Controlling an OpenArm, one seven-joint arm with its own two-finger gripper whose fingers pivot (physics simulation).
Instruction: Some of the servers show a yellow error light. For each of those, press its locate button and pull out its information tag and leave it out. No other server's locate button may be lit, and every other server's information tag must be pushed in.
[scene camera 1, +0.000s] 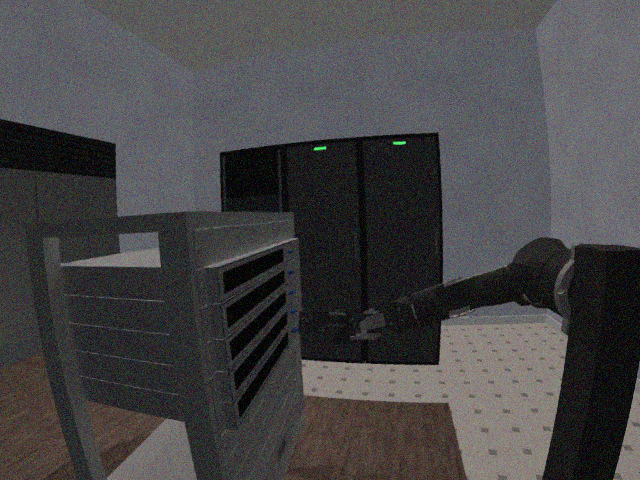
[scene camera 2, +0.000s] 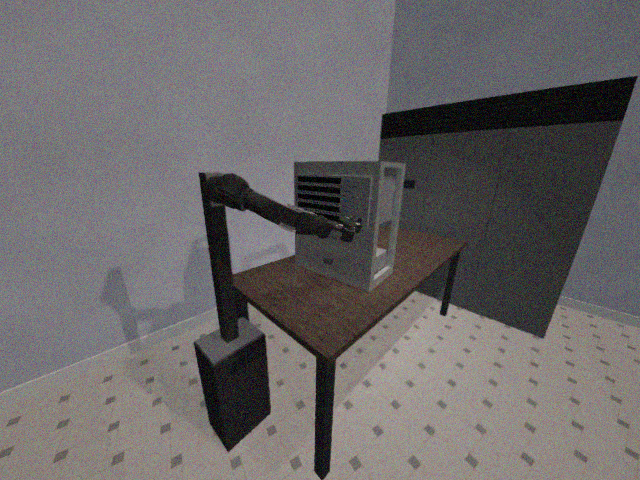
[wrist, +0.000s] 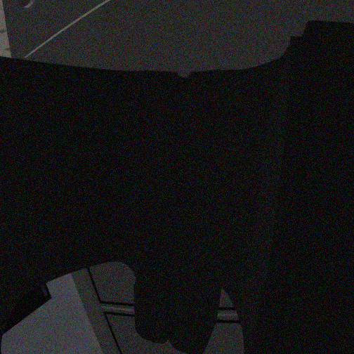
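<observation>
A grey rack holds a stack of several servers with black vent strips. Small blue marks run down the right side of their fronts in scene camera 1. No yellow light can be made out, and the tags' positions are too small and dark to tell. My gripper is shut and holds nothing visible. In scene camera 2 it is in front of the right part of the rack's front, below the vents. In the wrist view grey panels with dark seams show behind the fingertips; contact cannot be told.
The rack stands on a brown wooden table. My dark arm reaches in from its post. Black cabinets with green lights stand behind in scene camera 1. A grey cabinet shows in scene camera 2.
</observation>
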